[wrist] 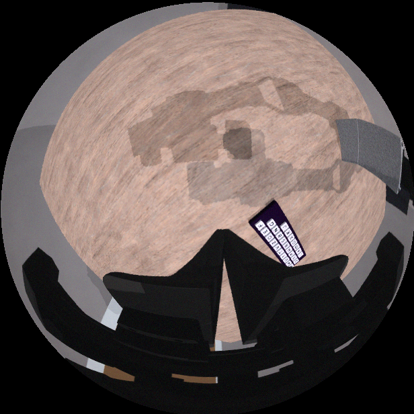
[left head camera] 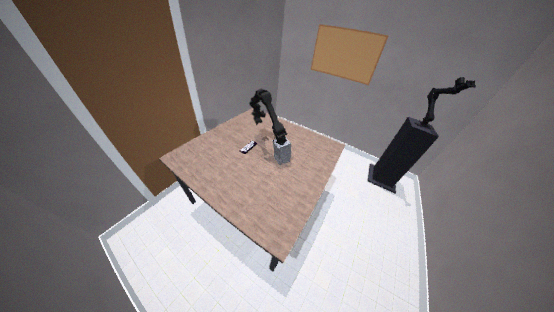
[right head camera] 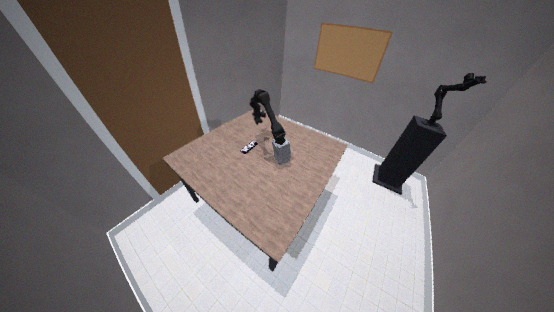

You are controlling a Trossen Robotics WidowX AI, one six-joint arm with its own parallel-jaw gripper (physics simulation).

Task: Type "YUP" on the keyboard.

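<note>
A small dark purple keyboard with rows of white letter keys lies flat on the table, a little away from the arm's base. In the wrist view it is right of the fingertips, and its lower end reaches the edge of the right finger, where part may be hidden. The keys look small; I cannot surely make out Y, U and P. My gripper is shut and empty, with its tips together. It hangs above the table, to the side of the keyboard and not touching it.
The wooden table carries the arm's grey base block, beside the keyboard. A black pedestal with a second arm stands on the floor at the right. Arm shadows fall on the table.
</note>
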